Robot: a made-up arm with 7 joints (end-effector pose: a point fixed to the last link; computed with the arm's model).
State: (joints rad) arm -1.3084 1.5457 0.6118 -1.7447 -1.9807 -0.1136 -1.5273
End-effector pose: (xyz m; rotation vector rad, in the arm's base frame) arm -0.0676 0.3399 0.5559 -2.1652 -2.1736 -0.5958
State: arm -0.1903 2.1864 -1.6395 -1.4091 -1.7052 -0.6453 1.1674
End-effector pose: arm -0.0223 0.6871 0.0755 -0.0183 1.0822 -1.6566
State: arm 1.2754 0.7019 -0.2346 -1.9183 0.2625 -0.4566 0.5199
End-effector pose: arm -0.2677 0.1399 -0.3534 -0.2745 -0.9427 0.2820
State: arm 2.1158 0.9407 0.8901 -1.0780 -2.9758 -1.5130 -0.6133
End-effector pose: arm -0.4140 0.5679 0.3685 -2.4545 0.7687 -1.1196
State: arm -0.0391 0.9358 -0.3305 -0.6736 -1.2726 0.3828 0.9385
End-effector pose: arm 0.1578 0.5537 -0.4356 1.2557 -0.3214 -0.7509
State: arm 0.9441 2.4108 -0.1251 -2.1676 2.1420 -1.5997 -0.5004
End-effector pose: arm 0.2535 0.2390 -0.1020 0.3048 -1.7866 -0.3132
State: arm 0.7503 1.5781 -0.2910 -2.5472 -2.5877 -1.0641 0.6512
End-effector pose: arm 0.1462 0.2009 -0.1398 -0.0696 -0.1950 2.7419
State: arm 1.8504 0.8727 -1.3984 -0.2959 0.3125 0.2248 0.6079
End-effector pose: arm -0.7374 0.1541 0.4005 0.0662 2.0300 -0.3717
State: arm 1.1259 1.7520 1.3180 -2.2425 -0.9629 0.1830 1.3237
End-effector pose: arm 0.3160 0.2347 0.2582 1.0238 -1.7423 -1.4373
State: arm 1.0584 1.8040 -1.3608 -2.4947 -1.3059 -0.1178 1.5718
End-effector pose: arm -0.3579 0.1687 -0.0810 -1.0171 0.1715 -0.6418
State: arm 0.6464 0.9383 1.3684 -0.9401 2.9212 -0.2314 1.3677
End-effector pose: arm -0.3175 0.6849 0.0247 1.3797 1.0276 -0.8215
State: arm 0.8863 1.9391 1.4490 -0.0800 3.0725 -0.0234 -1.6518
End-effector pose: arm -0.0436 0.6725 0.4335 1.1535 -1.8492 1.1820
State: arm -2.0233 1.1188 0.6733 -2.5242 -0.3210 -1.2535 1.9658
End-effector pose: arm -0.1467 0.1678 0.3587 -0.5207 0.9772 1.9098
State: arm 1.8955 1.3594 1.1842 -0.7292 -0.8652 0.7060 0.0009
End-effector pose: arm -0.2720 0.6710 0.3660 1.7986 1.6763 -0.6965
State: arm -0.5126 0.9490 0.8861 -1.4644 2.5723 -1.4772 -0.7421
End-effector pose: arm 0.2494 0.5622 0.2315 0.2093 1.5847 -2.2126
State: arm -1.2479 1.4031 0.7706 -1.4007 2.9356 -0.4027 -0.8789
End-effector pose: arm 0.0112 0.4746 0.5129 1.4060 2.3039 -0.5746
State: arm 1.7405 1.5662 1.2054 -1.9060 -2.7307 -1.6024 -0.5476
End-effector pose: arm 0.2627 0.4729 0.1494 1.0981 -1.4187 1.8614
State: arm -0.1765 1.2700 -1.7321 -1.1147 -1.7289 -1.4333 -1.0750
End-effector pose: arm 0.0514 0.5089 -0.4929 1.5809 0.5092 1.5498
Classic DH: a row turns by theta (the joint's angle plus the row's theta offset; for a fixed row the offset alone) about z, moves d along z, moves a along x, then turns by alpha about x. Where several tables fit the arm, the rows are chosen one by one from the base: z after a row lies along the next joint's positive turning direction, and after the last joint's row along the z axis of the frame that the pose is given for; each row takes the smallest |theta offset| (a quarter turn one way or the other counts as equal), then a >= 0, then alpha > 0; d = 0 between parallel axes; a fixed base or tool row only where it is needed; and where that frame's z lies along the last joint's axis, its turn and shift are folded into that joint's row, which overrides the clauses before.
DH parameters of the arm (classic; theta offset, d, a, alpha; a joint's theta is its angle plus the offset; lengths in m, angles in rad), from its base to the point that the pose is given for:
base (fixed): 0 0.0955 -0.029 -1.2217
joint 1: 1.5708 -0.0233 0.0144 1.5708
joint 2: 1.2217 -0.038 -0.001 -1.5708
joint 3: -1.5708 -0.396 0.066 -1.5708
joint 4: 0 0.031 -0.08 1.5708
joint 5: 0 -0.385 0 -1.5708
joint 6: 0 -0.025 0.004 1.5708
joint 7: 1.2827 0 -0.0282 0
tool (fixed): -1.2827 0.013 0 0

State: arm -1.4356 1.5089 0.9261 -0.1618 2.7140 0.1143 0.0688
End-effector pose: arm 0.1909 0.7121 0.2592 1.9673 0.9966 -0.8895
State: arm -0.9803 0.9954 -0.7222 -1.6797 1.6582 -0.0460 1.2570
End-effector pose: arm 0.5537 0.0156 0.1107 -1.7195 -0.7282 0.5197
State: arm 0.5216 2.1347 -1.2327 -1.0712 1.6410 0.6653 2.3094
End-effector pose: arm -0.0042 0.7238 0.0916 1.4389 -0.8353 2.2019
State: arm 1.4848 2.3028 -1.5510 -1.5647 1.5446 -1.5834 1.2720
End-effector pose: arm -0.2733 0.5114 0.2732 0.2452 -0.2352 0.8547
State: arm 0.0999 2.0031 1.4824 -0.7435 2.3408 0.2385 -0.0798
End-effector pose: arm -0.0725 0.4921 0.6353 -0.8916 -2.7260 0.4874
